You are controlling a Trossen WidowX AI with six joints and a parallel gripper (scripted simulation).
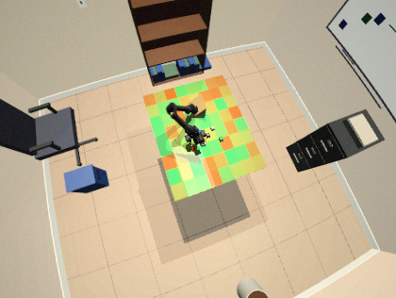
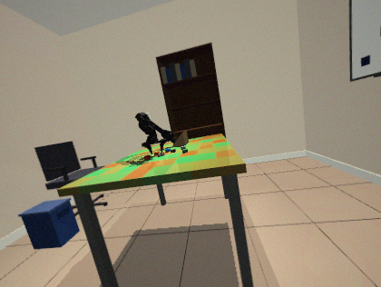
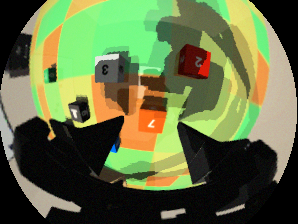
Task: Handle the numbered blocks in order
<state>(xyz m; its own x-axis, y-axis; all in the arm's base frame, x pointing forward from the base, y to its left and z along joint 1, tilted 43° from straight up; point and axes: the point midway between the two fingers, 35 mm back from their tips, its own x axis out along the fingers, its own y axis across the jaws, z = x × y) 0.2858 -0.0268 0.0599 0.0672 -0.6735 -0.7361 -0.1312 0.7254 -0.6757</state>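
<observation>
My gripper tip is now 1 cm short of the orange block. Also, from my gripper tip: white block 7 cm to the left, 6 cm ahead; then blue block 6 cm to the left, 6 cm behind; then red block 9 cm ahead, 3 cm to the right.
</observation>
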